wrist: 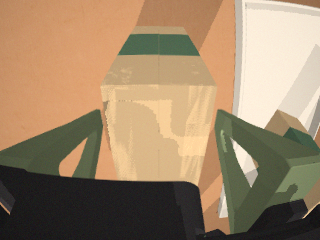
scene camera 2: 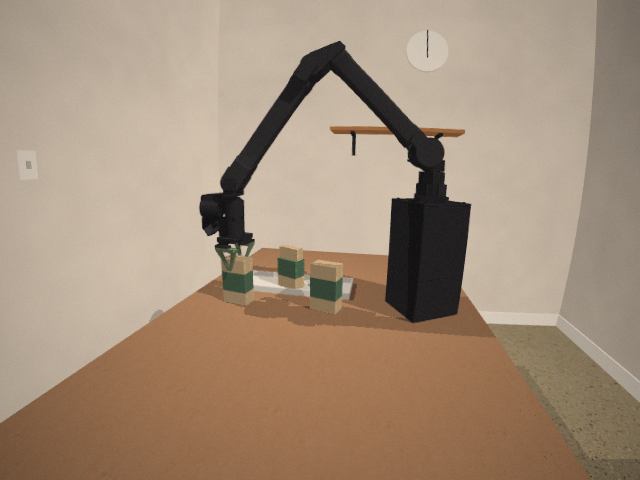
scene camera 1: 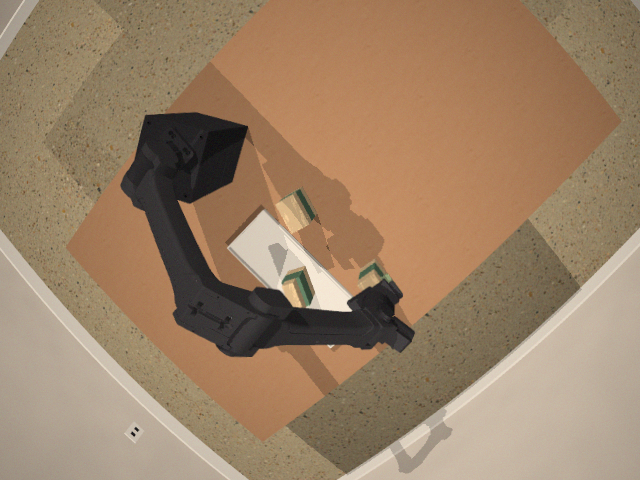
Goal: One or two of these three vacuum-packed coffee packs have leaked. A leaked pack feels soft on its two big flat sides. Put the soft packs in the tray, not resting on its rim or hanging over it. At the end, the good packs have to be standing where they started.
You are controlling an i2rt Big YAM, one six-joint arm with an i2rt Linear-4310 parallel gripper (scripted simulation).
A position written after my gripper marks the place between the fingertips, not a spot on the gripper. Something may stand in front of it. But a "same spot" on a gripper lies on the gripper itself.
Scene:
my gripper: wrist 158,117; scene camera 2; scene camera 1
tray: wrist; scene camera 2 265,278; scene camera 1
same spot on tray: [wrist: 273,78] = [scene camera 1: 331,300]
same spot on my gripper: [scene camera 1: 378,292] = [scene camera 2: 235,235]

